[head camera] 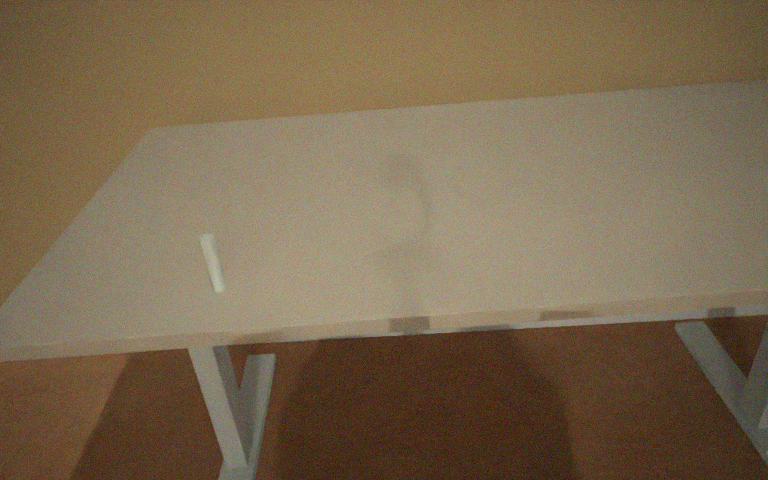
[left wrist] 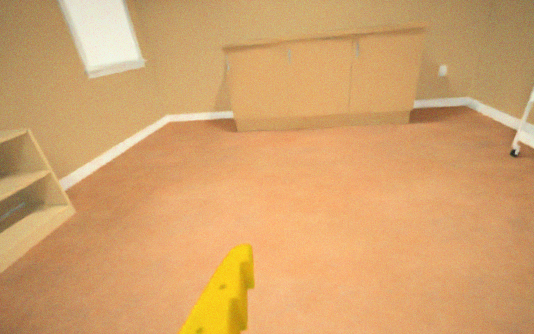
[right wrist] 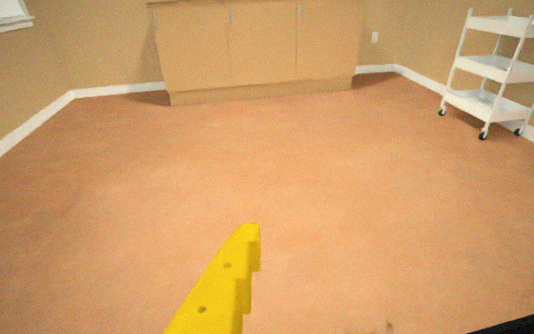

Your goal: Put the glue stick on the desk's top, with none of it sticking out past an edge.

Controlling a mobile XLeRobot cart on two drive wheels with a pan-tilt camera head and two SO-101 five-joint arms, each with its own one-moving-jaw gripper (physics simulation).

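Places are measured from the left arm's base along level axes (x ahead, y left, z up), in millimetres.
Pixels of known places: left end effector, tool point: [left wrist: 252, 259]; right end effector, tool point: [right wrist: 259, 240].
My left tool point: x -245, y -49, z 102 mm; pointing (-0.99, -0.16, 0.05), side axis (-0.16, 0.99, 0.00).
Note:
Ahead of a thing's pixels: the offset from my left tool point to its top centre. "pt": to the spot under its first point. Level surfaces: height alone.
The white glue stick {dx +939, dy +122, dz -76 mm} [head camera: 212, 263] stands upright on the desk's top {dz -157 mm} [head camera: 509, 226], in the left part of it and near its front edge in the head view; its foot is inside the edge. My left gripper [left wrist: 252, 245] is open and empty; one notched yellow jaw shows, with floor beyond it. My right gripper [right wrist: 260, 225] is open and empty too, one notched jaw over the floor. Neither gripper shows in the head view, and the glue stick does not show in the wrist views.
The desk has pale legs {pt dx +1190, dy +280, dz -630 mm} [head camera: 218, 401]. A wooden cabinet [left wrist: 320, 80] [right wrist: 260, 50] stands against the far wall. A wooden shelf unit [left wrist: 47, 155] is at the left wrist view's left edge. A white trolley [right wrist: 492, 25] on wheels stands at the right.

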